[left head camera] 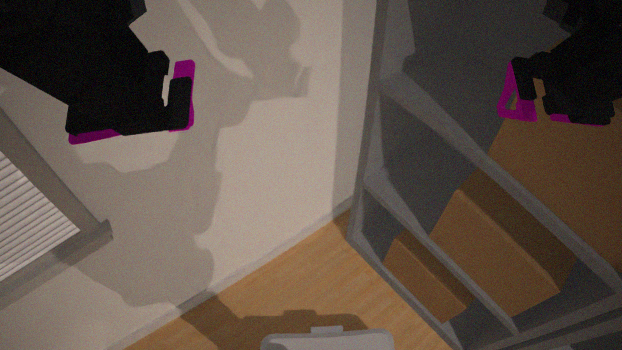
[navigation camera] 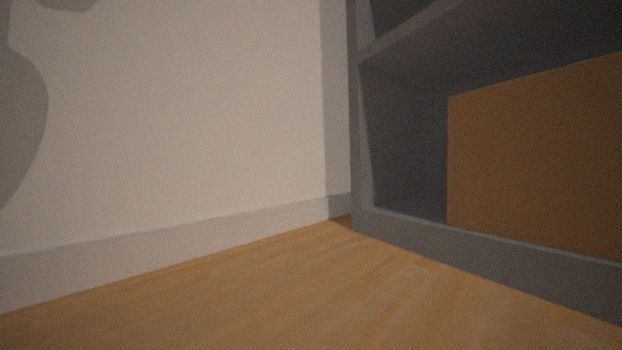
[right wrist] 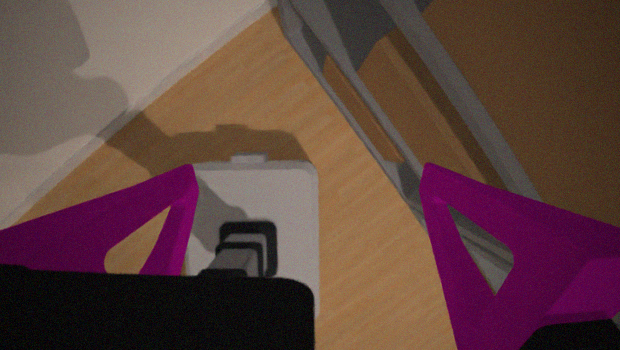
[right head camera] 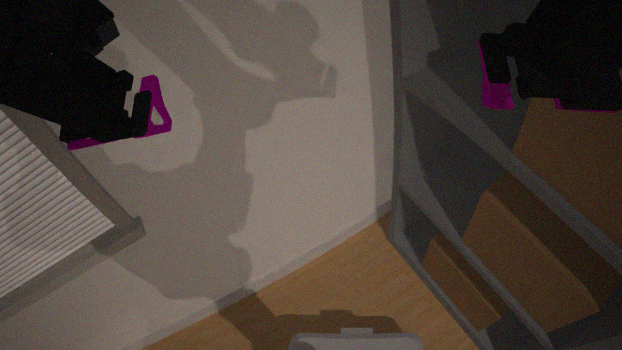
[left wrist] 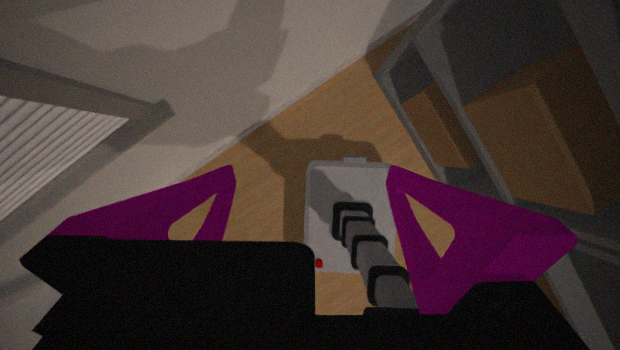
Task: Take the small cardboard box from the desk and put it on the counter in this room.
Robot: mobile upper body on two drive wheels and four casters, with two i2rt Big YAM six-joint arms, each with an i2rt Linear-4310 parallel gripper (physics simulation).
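Frame: origin at the left arm's base, x ahead, y left, z up, level; centimetres.
Seen in the pictures: left gripper, between the fingertips: (left head camera: 154, 124) (right head camera: 142, 131) (left wrist: 310, 174); right gripper, between the fingertips: (left head camera: 525, 113) (right wrist: 308, 176) (right head camera: 521, 102).
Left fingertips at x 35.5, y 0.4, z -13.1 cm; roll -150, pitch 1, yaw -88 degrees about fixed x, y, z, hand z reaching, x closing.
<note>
A point is followed by its place in that frame.
The small cardboard box, the desk and the counter do not show in these views. My left gripper (left head camera: 132, 131) @(y 0.4, x 35.5, z -13.1 cm) (right head camera: 117, 137) (left wrist: 310, 174) @(y 0.4, x 35.5, z -13.1 cm) is open, its magenta fingers wide apart with nothing between them. It hangs in the air at the left of both head views. My right gripper (left head camera: 557, 117) (right head camera: 555, 102) (right wrist: 308, 176) @(y -45.3, x 36.3, z -12.7 cm) is also open and empty, held in the air at the right of both head views, in front of the grey shelf rack.
A pale wall (left head camera: 280, 165) @(y -7.7, x 85.0, z -79.0 cm) (navigation camera: 200, 125) @(y 4.3, x 76.4, z -108.4 cm) meets a grey shelf rack (left head camera: 450, 120) @(y -54.1, x 67.1, z -41.9 cm) (navigation camera: 356, 150) @(y -36.9, x 84.5, z -115.5 cm) in a close corner ahead. Large brown boxes (left head camera: 495, 250) (navigation camera: 530, 160) stand on its shelves. A window blind (left head camera: 30, 225) @(y 55.8, x 38.6, z -44.1 cm) (left wrist: 45, 135) @(y 56.2, x 38.3, z -42.6 cm) is at the left. My white base (left head camera: 327, 342) @(y -22.3, x 27.5, z -115.0 cm) (right wrist: 280, 190) @(y -34.8, x 22.0, z -115.0 cm) stands on the wooden floor.
</note>
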